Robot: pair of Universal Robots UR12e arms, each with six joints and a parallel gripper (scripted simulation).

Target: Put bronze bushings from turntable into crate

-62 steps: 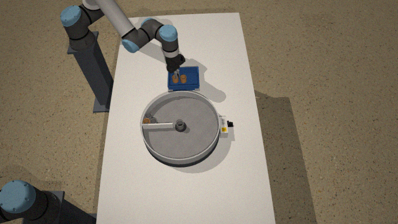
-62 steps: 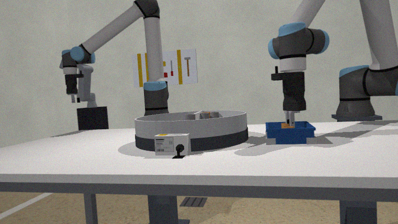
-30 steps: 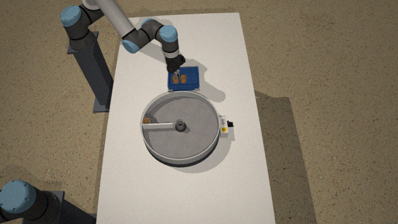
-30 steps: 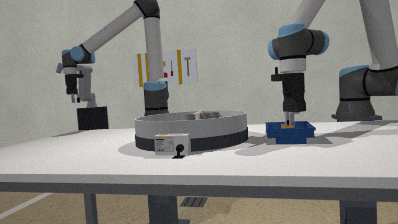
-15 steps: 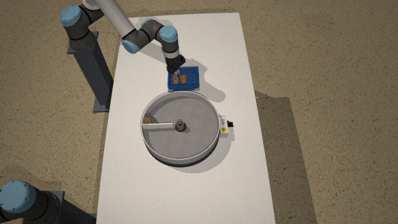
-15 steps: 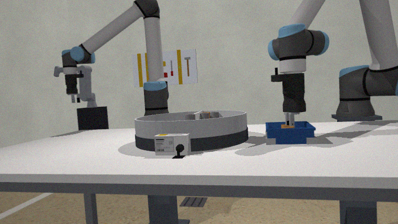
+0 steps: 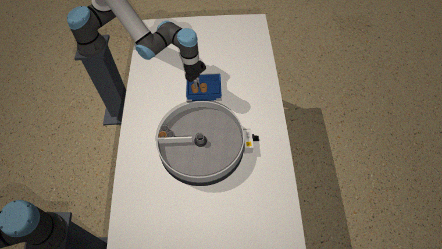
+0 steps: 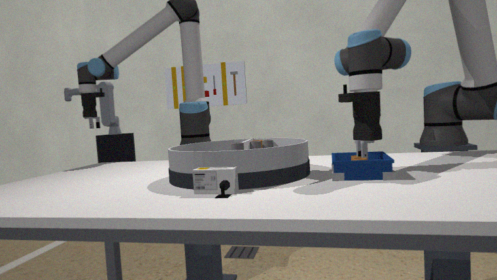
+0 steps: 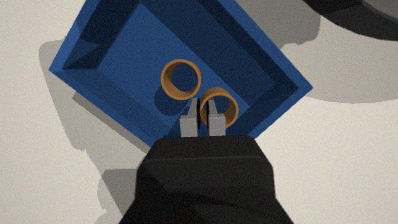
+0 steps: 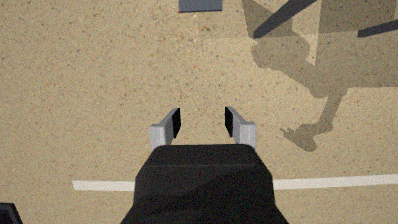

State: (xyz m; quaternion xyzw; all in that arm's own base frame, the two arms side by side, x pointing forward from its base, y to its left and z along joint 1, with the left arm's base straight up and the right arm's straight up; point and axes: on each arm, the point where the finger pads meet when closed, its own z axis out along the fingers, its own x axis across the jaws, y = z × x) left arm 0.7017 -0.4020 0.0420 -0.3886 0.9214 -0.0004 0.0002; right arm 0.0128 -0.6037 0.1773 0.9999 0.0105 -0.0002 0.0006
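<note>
My left hand is 40 mm short of the blue crate, 10 mm to the left of it and 20 mm above it.
</note>
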